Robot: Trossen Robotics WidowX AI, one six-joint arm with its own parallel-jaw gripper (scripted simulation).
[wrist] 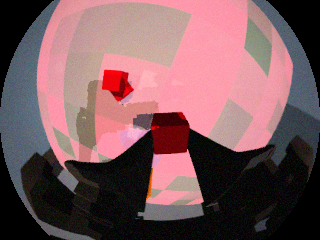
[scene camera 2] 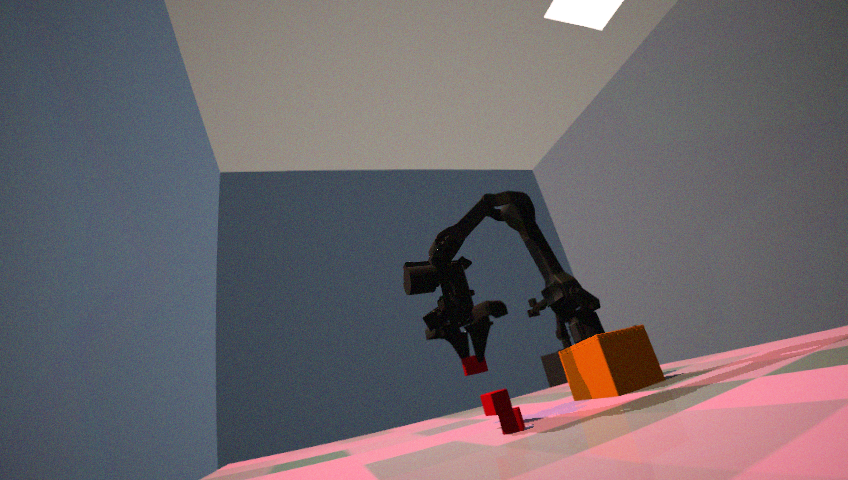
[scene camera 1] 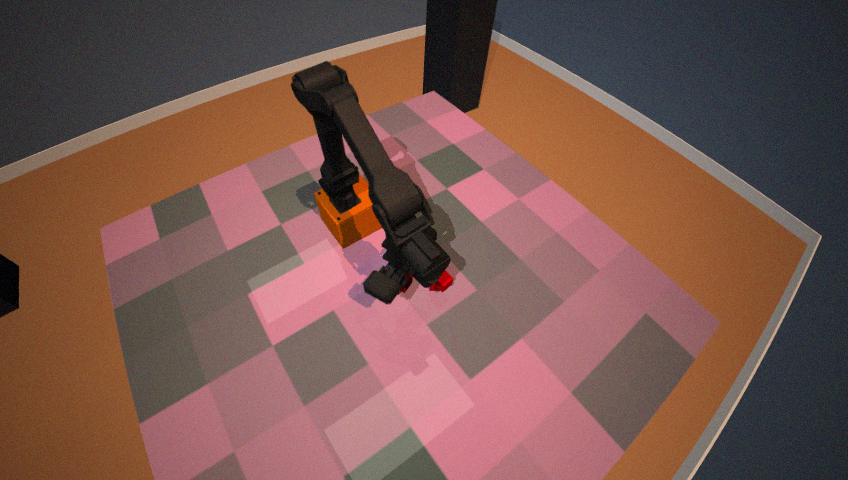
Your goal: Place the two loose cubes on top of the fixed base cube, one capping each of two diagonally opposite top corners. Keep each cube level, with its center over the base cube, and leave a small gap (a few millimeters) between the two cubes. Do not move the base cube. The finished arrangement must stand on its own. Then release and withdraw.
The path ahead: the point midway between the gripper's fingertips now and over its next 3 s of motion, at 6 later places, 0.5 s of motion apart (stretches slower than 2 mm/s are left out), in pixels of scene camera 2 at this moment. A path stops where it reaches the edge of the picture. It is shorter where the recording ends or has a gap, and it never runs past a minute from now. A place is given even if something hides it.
My gripper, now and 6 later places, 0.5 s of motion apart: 474, 364; 486, 361; 502, 358; 508, 372; 509, 379; 514, 392; 514, 393
